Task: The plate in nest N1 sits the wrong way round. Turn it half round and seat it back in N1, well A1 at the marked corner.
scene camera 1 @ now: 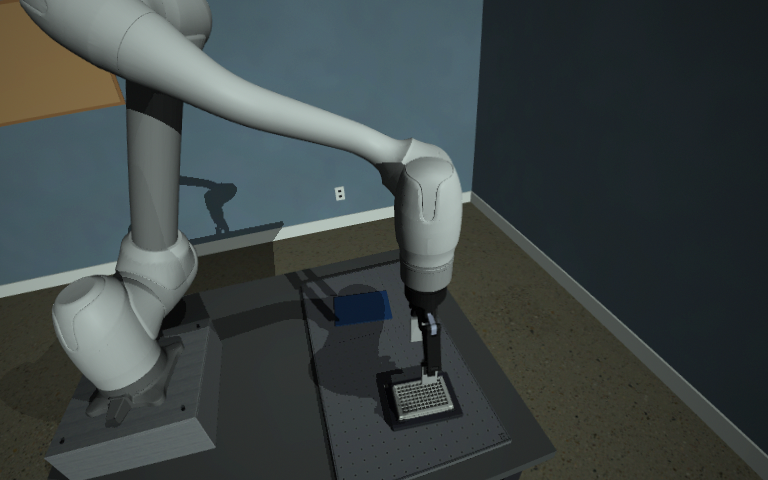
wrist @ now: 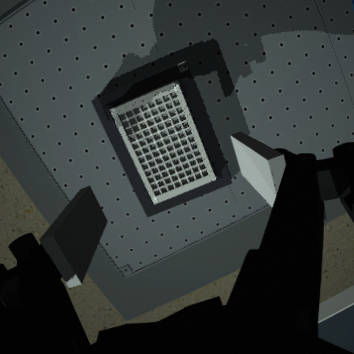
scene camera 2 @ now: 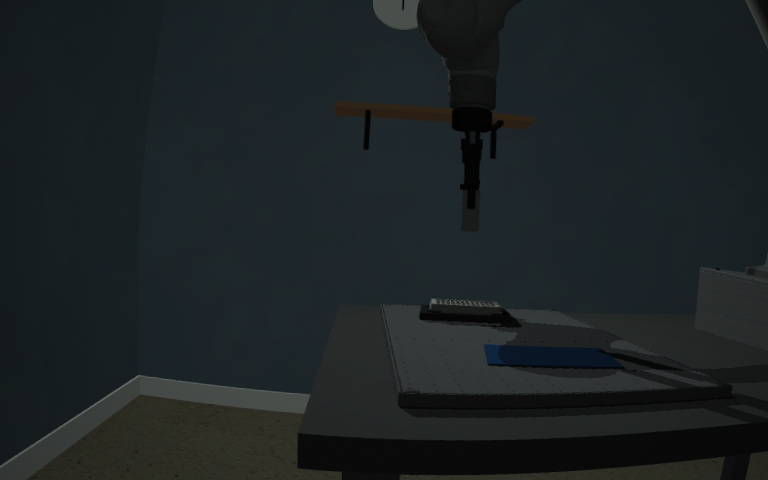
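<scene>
A pale multiwell plate (scene camera 1: 423,398) (scene camera 2: 465,307) (wrist: 165,145) lies in the dark nest (scene camera 1: 399,423) (scene camera 2: 424,315) (wrist: 125,160). The nest's small light corner mark (wrist: 182,66) shows beyond the plate's upper right corner in the wrist view. The plate's lettering is too small to read, so which corner has well A1 cannot be told. Whether the plate is fully seated cannot be told either. My gripper (scene camera 1: 423,353) (scene camera 2: 470,217) (wrist: 165,179) is open and empty, well above the plate, with its pads wide apart. In the wrist view the plate shows ahead of and between the pads.
The nest stands on a perforated board (scene camera 1: 368,447) (scene camera 2: 441,379) (wrist: 55,120) on the dark table (scene camera 1: 266,396) (scene camera 2: 339,407). A flat blue rectangle (scene camera 1: 362,307) (scene camera 2: 549,357) lies on the same board. The arm's pale base block (scene camera 1: 141,447) (scene camera 2: 730,305) stands beside the board.
</scene>
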